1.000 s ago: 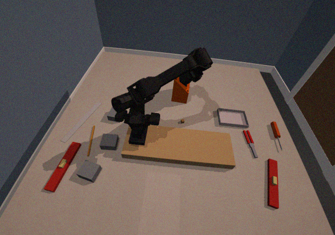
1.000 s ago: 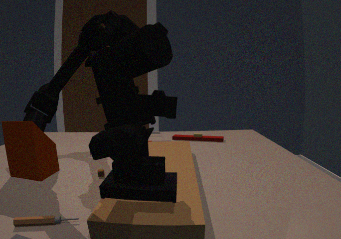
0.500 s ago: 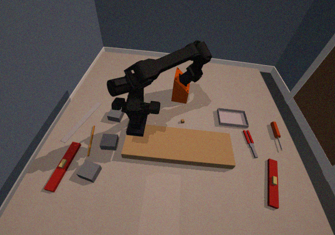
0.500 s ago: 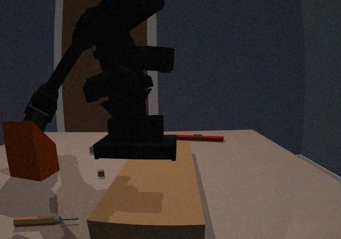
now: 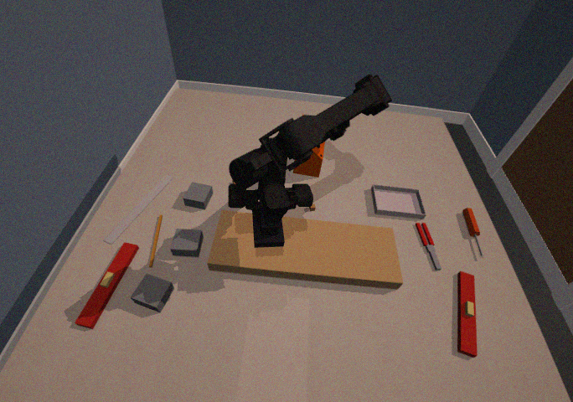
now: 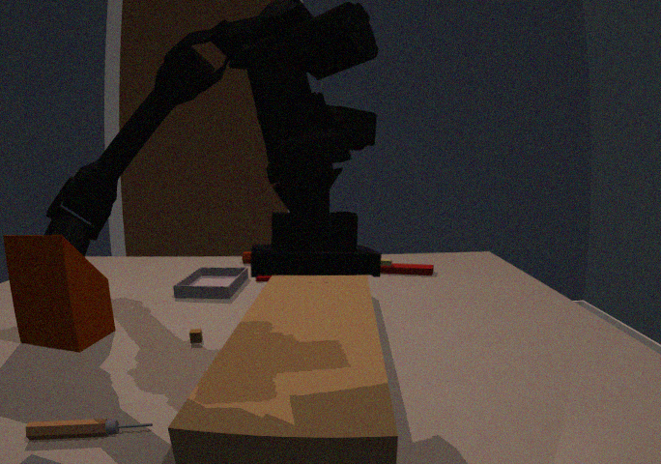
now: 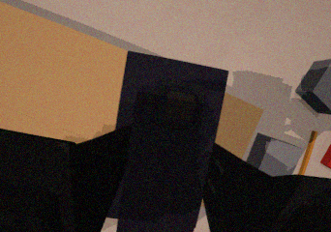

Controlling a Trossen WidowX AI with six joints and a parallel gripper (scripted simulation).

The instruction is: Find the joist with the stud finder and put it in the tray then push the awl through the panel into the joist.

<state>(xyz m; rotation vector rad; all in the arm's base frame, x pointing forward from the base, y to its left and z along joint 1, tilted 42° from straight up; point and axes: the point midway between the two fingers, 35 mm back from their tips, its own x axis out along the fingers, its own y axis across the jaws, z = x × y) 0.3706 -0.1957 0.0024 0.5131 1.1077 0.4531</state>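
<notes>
My gripper tip is now 440 mm to the right of the grey tray, 210 mm past it and 150 mm above it. The rest, counted from my gripper tip: stud finder 20 mm above, 10 mm ahead; awl 220 mm behind, 150 mm below, 100 mm to the right; small cube 180 mm behind, 150 mm to the left, 150 mm below.
</notes>
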